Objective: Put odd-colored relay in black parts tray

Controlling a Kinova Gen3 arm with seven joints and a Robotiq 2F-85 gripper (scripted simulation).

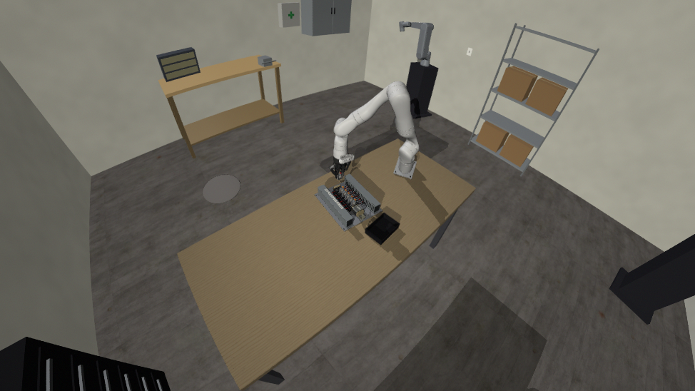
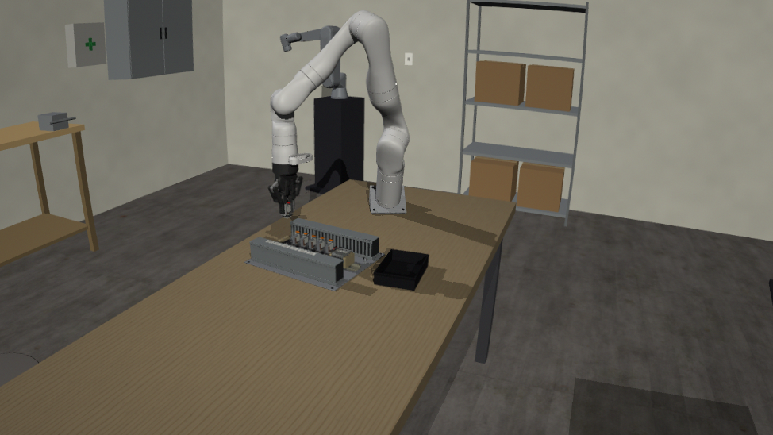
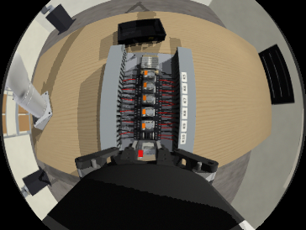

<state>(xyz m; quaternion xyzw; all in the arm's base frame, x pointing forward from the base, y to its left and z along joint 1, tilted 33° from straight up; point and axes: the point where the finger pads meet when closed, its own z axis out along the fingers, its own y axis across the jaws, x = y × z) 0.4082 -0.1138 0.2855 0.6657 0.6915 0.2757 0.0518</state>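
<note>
Now: the relay 1 cm below my hand. From my hand the other things lie so: black parts tray: 35 cm to the left, 12 cm below, 8 cm behind.
</note>
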